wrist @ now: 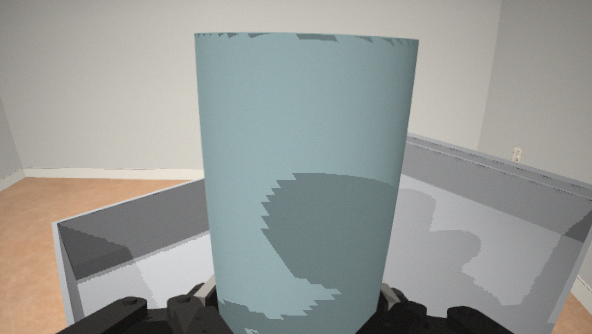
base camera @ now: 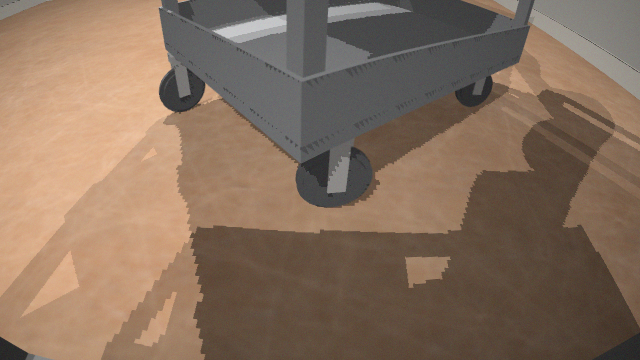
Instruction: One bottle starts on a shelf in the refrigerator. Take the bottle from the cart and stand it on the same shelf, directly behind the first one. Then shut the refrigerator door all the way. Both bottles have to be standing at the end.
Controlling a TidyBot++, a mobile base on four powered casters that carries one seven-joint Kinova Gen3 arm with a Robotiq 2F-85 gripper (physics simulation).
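Places are measured from the arm's base along level axes (x ahead, y left, z up), in millimetres.
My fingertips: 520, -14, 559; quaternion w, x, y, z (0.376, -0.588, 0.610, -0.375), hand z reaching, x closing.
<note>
Ahead of a thing's pixels: the offset from my fingertips to its top centre, as dx, dy, dz. "*": to the spot under its first point. Level surfaces: height alone.
A light blue-green bottle {-11, -1, +122} (wrist: pixel 305 150), a plain cylinder, stands upright in the middle of the wrist view. My gripper (wrist: pixel 297 296) is shut on its lower part, with a finger on each side. The bottle's base is hidden below the view's edge, so I cannot tell whether it touches the tray. Behind it is the grey top tray of the cart (base camera: pixel 400 85) (wrist: pixel 135 210). The refrigerator, its door and the bottle on its shelf do not show in these views.
In the base camera view the cart's lower tray, posts and wheels stand ahead, with the near wheel {* -100, -12, -889} (base camera: pixel 334 177) close to the middle. The tray's raised walls surround the bottle's area. Room walls (wrist: pixel 100 90) rise behind the cart, and shadows fall over the brown floor {dz -955} (base camera: pixel 100 125).
</note>
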